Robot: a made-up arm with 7 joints. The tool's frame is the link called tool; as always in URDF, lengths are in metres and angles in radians. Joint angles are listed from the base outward.
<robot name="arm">
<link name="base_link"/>
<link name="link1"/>
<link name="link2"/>
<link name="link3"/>
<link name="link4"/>
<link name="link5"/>
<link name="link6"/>
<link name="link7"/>
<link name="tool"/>
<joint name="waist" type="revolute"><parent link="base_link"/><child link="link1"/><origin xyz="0.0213 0.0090 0.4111"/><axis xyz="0 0 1"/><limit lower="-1.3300" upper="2.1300"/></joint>
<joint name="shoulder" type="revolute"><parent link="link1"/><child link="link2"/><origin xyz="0.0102 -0.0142 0.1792"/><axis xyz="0 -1 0"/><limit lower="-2.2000" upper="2.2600"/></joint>
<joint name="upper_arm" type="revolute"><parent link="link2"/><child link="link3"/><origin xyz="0.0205 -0.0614 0.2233"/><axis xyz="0 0 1"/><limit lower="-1.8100" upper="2.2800"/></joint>
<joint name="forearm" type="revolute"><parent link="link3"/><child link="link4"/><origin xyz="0.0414 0.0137 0.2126"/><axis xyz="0 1 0"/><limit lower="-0.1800" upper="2.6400"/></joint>
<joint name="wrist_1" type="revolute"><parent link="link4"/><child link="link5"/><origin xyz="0.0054 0.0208 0.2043"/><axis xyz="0 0 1"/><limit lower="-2.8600" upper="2.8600"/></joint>
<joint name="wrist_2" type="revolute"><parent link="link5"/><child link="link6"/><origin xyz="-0.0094 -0.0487 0.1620"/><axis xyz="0 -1 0"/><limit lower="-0.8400" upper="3.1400"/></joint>
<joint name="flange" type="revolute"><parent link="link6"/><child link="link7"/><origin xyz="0.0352 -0.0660 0.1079"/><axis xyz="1 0 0"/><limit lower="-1.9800" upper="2.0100"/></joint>
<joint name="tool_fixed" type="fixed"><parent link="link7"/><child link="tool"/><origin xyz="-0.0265 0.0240 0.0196" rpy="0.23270 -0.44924 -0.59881"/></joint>
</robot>
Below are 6 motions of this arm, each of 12 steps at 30 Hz.
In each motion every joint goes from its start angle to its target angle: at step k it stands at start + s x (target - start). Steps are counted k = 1, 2, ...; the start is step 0. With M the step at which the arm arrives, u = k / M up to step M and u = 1 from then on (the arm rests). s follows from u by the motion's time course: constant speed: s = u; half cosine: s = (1 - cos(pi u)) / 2; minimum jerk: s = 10 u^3 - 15 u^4 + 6 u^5.
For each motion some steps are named. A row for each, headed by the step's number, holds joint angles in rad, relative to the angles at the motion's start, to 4 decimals.
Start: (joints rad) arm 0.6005 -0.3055 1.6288 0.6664 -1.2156 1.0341 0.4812
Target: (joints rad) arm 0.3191 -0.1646 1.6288 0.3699 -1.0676 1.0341 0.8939
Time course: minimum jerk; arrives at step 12
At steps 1, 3, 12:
1: -0.0014 0.0007 0.0000 -0.0015 0.0008 0.0000 0.0021
3: -0.0291 0.0146 0.0000 -0.0307 0.0153 0.0000 0.0427
12: -0.2814 0.1409 0.0000 -0.2965 0.1480 0.0000 0.4127

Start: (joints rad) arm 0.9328 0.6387 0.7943 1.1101 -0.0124 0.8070 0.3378
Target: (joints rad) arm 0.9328 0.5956 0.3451 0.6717 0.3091 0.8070 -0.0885
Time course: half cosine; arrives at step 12
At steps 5, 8, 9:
5: 0.0000 -0.0160 -0.1665 -0.1625 0.1191 0.0000 -0.1580
8: 0.0000 -0.0323 -0.3369 -0.3288 0.2411 0.0000 -0.3197
9: 0.0000 -0.0368 -0.3834 -0.3742 0.2744 0.0000 -0.3639

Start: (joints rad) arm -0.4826 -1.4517 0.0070 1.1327 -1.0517 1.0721 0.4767
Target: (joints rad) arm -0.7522 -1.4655 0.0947 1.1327 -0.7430 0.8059 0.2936
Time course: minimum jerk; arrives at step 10
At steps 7, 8, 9, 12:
7: -0.2256 -0.0115 0.0734 0.0000 0.2584 -0.2228 -0.1532
8: -0.2540 -0.0130 0.0826 0.0000 0.2908 -0.2508 -0.1725
9: -0.2673 -0.0137 0.0869 0.0000 0.3061 -0.2639 -0.1815
12: -0.2696 -0.0138 0.0877 0.0000 0.3087 -0.2662 -0.1831

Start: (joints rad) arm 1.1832 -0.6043 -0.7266 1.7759 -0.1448 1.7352 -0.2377
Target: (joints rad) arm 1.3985 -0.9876 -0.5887 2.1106 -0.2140 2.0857 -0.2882
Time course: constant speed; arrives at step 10
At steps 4, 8, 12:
4: 0.0861 -0.1533 0.0552 0.1339 -0.0277 0.1402 -0.0202
8: 0.1722 -0.3066 0.1103 0.2678 -0.0554 0.2804 -0.0404
12: 0.2153 -0.3833 0.1379 0.3347 -0.0692 0.3505 -0.0505

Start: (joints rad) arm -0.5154 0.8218 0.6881 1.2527 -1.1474 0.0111 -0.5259
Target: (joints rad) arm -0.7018 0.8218 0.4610 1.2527 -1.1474 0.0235 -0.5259
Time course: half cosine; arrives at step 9
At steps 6, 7, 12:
6: -0.1398 0.0000 -0.1703 0.0000 0.0000 0.0093 0.0000
7: -0.1646 0.0000 -0.2005 0.0000 0.0000 0.0109 0.0000
12: -0.1864 0.0000 -0.2271 0.0000 0.0000 0.0124 0.0000

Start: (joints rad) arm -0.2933 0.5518 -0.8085 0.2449 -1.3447 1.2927 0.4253
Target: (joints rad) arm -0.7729 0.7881 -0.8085 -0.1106 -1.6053 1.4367 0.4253
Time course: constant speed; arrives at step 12
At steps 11, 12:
11: -0.4396 0.2166 0.0000 -0.3259 -0.2389 0.1320 0.0000
12: -0.4796 0.2363 0.0000 -0.3555 -0.2606 0.1440 0.0000

